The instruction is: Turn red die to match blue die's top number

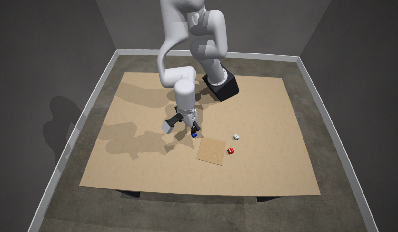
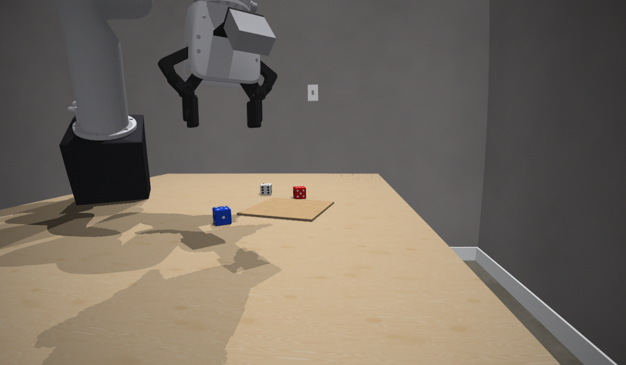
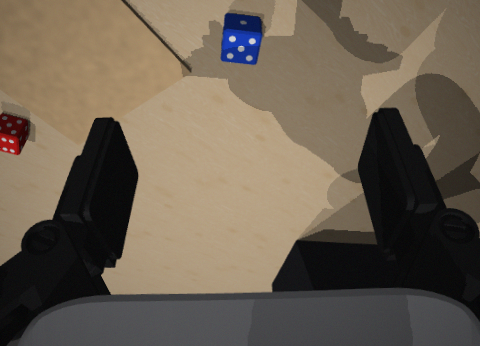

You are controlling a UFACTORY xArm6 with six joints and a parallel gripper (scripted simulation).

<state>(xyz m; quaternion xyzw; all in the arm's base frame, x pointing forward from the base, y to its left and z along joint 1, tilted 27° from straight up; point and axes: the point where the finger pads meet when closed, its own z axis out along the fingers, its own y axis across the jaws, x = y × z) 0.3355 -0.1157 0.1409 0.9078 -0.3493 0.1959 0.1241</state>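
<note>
My gripper is now 15 cm above the blue die, 3 cm to the right of it and 3 cm past it. Round my hand: mat: 16 cm below, 13 cm to the left, 6 cm ahead; then red die: 24 cm to the left, 15 cm below, 7 cm ahead; then white die: 28 cm to the left, 15 cm below, 2 cm behind.
</note>
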